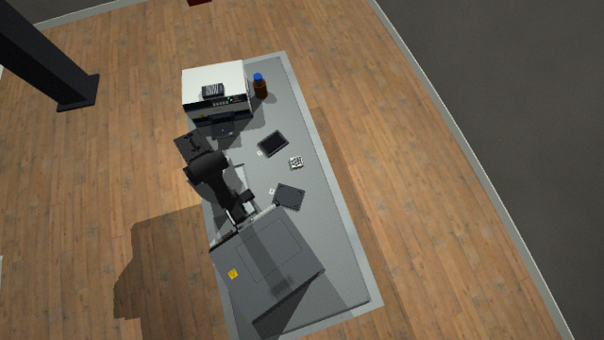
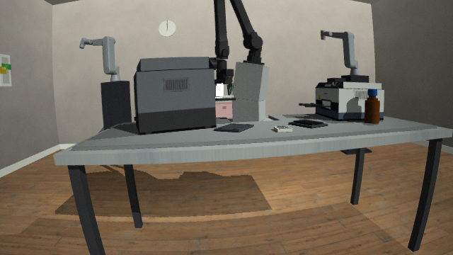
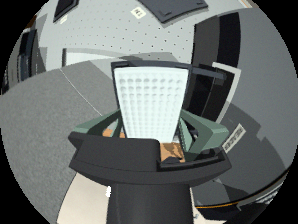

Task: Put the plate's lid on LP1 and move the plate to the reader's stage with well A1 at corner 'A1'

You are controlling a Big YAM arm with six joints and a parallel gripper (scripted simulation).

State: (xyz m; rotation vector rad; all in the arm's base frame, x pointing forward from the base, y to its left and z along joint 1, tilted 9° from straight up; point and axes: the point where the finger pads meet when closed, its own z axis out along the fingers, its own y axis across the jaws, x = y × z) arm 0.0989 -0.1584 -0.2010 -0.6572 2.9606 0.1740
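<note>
My gripper is now right at the lidded plate. Also, from my hand: brown capped bottle (81 cm to the left, 20 cm ahead, 3 cm below).
</note>
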